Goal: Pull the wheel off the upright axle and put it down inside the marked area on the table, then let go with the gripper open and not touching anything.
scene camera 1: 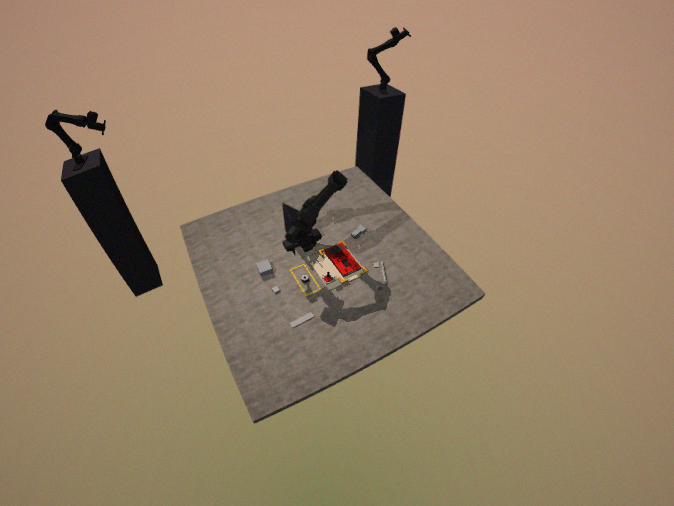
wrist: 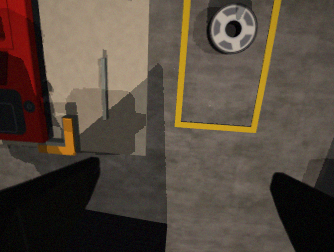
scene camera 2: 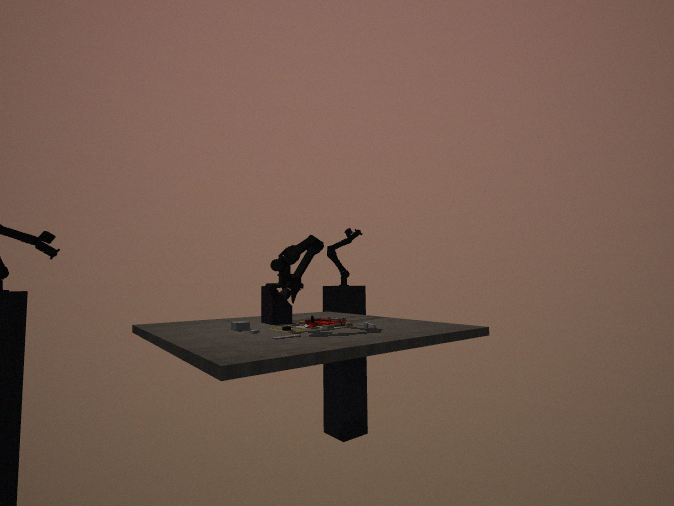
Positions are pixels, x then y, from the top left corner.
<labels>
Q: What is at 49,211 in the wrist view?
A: My gripper.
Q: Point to a pale base plate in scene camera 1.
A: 320,262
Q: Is my gripper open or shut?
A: Open.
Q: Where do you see a pale base plate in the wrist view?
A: At 96,66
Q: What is my gripper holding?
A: Nothing.
</labels>
